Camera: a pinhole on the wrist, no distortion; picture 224 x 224 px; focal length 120.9 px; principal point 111.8 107.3 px. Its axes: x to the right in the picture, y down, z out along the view. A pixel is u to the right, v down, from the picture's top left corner.
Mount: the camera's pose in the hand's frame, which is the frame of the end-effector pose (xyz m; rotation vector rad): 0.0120 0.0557 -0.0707 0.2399 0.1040 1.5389
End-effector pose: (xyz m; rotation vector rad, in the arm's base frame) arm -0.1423 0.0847 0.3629 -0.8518 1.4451 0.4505
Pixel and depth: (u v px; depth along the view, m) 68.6 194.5 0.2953
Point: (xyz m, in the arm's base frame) 0.0661 0.2548 0.4888
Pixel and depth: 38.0 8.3 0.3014
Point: 0.1118 0.0275 0.0840
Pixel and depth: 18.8 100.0 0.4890
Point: 0.3850 0.0923 0.2852
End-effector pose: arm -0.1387 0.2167 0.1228 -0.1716 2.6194 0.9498
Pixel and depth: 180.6 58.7 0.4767
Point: -0.3880 0.6731 -0.0890
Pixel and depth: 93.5 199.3 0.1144
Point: -0.0837 0.2764 0.1166
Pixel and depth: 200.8 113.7 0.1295
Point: -0.1864 0.3652 0.1466
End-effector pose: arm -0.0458 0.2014 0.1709 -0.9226 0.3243 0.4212
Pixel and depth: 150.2 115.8 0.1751
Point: -0.0477 0.3484 0.1471
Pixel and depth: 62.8 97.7 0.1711
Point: 0.0282 0.2700 0.2134
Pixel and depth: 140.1 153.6 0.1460
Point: -0.0840 0.3114 0.1700
